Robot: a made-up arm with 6 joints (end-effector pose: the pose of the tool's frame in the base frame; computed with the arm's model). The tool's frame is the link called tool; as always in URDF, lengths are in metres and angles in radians. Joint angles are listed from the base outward.
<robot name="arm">
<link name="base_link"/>
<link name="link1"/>
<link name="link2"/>
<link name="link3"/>
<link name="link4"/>
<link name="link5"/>
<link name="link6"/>
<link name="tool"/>
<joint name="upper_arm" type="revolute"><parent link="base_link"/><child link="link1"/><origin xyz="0.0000 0.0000 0.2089" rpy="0.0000 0.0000 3.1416"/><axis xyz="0 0 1"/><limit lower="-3.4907" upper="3.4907"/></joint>
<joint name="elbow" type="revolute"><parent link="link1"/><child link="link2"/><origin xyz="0.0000 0.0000 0.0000" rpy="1.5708 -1.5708 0.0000"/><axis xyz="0 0 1"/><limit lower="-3.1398" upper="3.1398"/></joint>
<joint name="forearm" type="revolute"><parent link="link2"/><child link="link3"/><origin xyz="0.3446 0.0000 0.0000" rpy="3.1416 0.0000 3.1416"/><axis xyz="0 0 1"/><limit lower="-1.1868" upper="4.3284"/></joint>
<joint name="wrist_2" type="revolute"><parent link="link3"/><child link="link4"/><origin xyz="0.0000 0.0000 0.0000" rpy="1.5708 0.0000 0.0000"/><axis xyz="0 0 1"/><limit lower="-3.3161" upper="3.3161"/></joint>
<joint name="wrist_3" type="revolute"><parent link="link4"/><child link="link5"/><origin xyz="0.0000 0.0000 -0.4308" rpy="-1.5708 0.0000 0.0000"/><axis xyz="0 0 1"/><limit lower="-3.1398" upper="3.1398"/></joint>
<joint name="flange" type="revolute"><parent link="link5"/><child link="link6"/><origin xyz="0.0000 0.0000 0.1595" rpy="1.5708 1.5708 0.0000"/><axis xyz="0 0 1"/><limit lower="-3.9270" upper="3.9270"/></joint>
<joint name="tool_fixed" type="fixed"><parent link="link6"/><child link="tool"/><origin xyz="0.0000 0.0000 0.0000" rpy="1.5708 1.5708 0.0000"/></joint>
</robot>
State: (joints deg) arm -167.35 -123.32 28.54 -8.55 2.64 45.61
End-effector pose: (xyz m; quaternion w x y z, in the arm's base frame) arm 0.6062 0.2977 0.2437 0.2856 0.9262 0.0352 0.2435
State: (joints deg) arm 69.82 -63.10 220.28 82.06 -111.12 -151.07
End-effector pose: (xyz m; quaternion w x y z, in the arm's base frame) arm 0.0021 -0.0582 -0.0177 0.9323 -0.1686 -0.1182 -0.2974
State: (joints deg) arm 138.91 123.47 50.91 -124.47 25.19 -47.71
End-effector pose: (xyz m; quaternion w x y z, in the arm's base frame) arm -0.2787 0.1233 -0.4316 0.6960 0.3395 0.6254 -0.0955
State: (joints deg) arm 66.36 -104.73 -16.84 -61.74 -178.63 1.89
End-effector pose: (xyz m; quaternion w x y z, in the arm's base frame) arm -0.0018 -0.1924 0.5466 0.2898 -0.6335 0.3082 0.6479
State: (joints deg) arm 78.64 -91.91 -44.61 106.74 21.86 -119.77
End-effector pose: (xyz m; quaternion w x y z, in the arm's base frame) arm -0.0774 -0.1522 0.6176 0.5851 0.2294 -0.2293 0.7433
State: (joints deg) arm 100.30 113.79 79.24 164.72 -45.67 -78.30
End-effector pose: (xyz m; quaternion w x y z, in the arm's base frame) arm -0.2755 0.6553 -0.1398 0.5483 -0.4535 -0.5343 0.4563
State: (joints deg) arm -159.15 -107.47 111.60 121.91 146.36 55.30
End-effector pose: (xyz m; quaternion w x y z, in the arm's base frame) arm 0.5700 0.1269 -0.2712 0.5778 -0.1844 -0.4392 -0.6627
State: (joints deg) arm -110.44 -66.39 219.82 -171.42 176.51 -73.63
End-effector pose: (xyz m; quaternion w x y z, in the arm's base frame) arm 0.2240 0.1495 -0.0734 0.2898 0.6859 -0.0491 0.6657
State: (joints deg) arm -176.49 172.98 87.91 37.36 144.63 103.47
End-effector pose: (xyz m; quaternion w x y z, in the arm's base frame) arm -0.1830 0.1158 -0.5540 0.1705 0.5365 -0.5460 0.6204
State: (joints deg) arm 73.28 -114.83 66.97 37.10 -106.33 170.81
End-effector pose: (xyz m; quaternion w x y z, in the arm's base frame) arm -0.0911 -0.7456 -0.0455 0.6083 -0.6664 -0.3217 -0.2870
